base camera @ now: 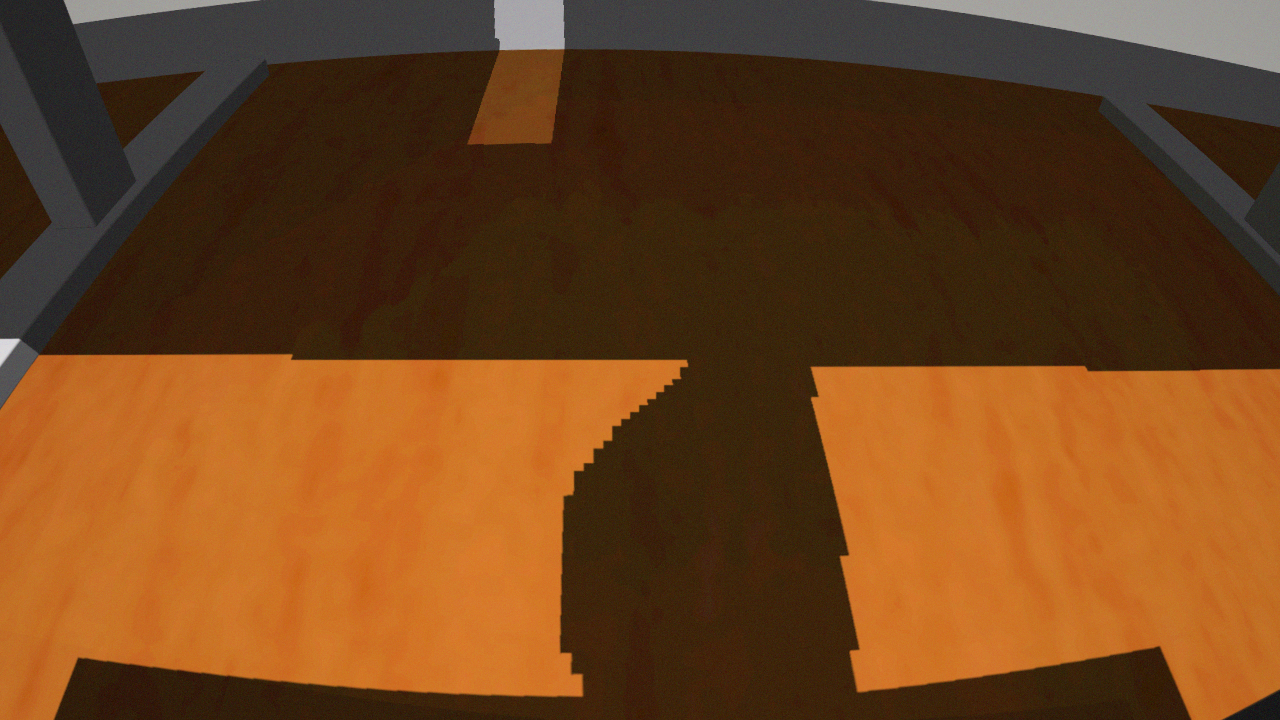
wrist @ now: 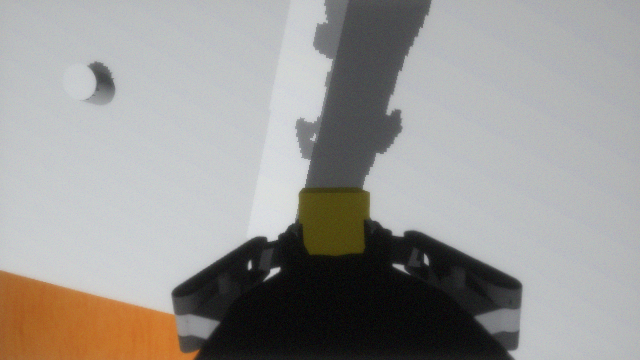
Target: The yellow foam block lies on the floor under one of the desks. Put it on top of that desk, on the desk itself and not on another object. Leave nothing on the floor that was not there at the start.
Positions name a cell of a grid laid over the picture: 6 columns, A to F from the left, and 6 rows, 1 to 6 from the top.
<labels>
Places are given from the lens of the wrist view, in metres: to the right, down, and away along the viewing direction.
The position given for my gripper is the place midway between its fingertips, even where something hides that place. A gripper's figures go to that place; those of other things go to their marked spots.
my gripper (wrist: D4): 0.01, 0.04, 0.17
yellow foam block (wrist: D4): 0.01, 0.03, 0.15
</labels>
